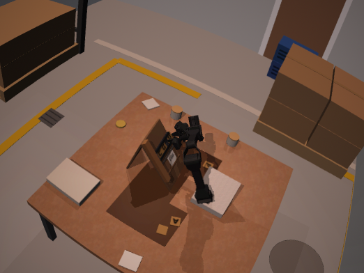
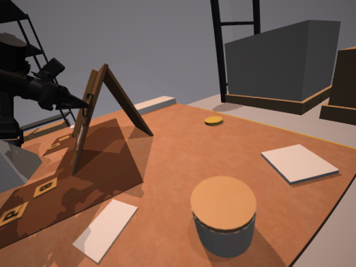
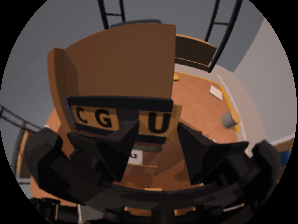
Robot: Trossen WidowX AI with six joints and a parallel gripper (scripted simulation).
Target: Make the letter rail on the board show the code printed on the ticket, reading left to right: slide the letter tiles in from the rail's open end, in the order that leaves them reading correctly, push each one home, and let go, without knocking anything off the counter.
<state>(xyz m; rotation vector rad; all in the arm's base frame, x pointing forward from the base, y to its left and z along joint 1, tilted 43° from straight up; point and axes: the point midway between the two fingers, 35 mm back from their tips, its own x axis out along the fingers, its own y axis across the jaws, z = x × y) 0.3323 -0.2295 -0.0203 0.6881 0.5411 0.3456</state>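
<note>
The white ticket lies 60 mm behind my gripper tip, 60 mm to the left of it and 80 mm below it. The rest, counted from my gripper tip: dark mat (160 mm behind, 170 mm to the left, 180 mm below); then yellow disc (400 mm ahead, 70 mm to the right, 170 mm below); then white card (30 mm behind, 280 mm to the right, 180 mm below).
</note>
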